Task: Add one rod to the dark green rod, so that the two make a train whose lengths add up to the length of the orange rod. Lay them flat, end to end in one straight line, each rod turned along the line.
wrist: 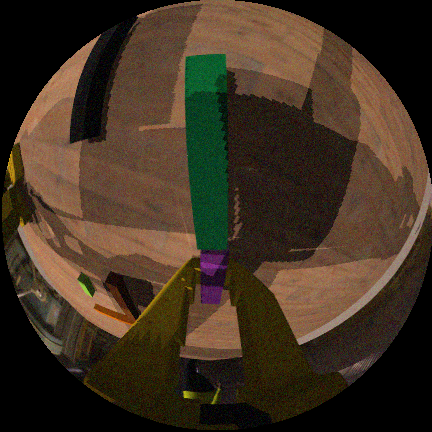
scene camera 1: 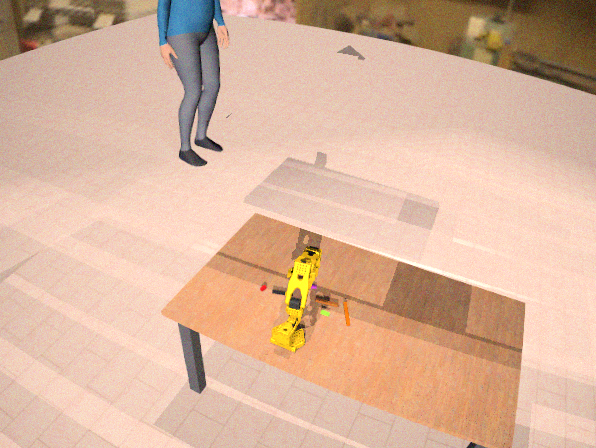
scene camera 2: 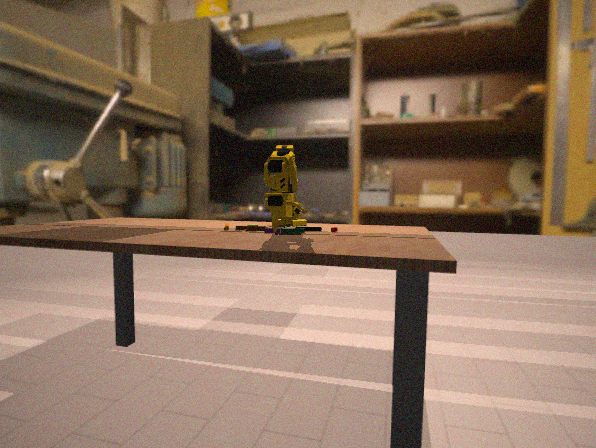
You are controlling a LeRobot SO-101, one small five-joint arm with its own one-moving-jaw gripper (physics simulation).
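Where they show: hand, tool point: (wrist: 201, 267) (scene camera 1: 309, 287) (scene camera 2: 274, 230); arm's base, link origin: (wrist: 21, 187) (scene camera 1: 290, 334) (scene camera 2: 287, 225).
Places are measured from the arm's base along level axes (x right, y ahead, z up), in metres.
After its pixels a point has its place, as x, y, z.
Observation:
The dark green rod (wrist: 207, 165) (scene camera 2: 293, 231) @(-0.080, 0.213, 0.003) lies flat on the table, pointing away from the jaws in the wrist view. The arm hides it in scene camera 1. A short purple rod (wrist: 212, 294) @(-0.021, 0.233, 0.010) (scene camera 1: 314, 287) @(-0.015, 0.228, 0.007) (scene camera 2: 270, 231) @(-0.026, 0.236, 0.003) is at its near end, turned along nearly the same line. Their ends look touching or almost touching; a tiny gap cannot be ruled out. My gripper (wrist: 214, 270) @(-0.033, 0.223, 0.005) is shut on the purple rod, with a jaw on each side, low at the table. The orange rod (scene camera 1: 346, 313) @(0.131, 0.161, 0.010) (wrist: 114, 313) @(0.129, 0.157, 0.004) (scene camera 2: 226, 227) @(0.109, 0.211, 0.007) lies apart, to the right in scene camera 1.
A black rod (scene camera 1: 279, 291) @(-0.114, 0.147, 0.010) (wrist: 95, 85) lies beside the green rod, apart from it. A red piece (scene camera 1: 263, 288) @(-0.170, 0.136, 0.007) (scene camera 2: 334, 229) @(-0.174, 0.149, 0.006) lies farther left. A brown rod (scene camera 1: 327, 302) @(0.054, 0.180, 0.009) (wrist: 120, 295) @(0.024, 0.182, 0.010) and a lime green piece (scene camera 1: 325, 313) @(0.067, 0.130, 0.008) (wrist: 86, 284) @(0.055, 0.139, 0.007) lie near the orange rod on the table (scene camera 1: 425, 370) @(0.440, 0.054, 0.000).

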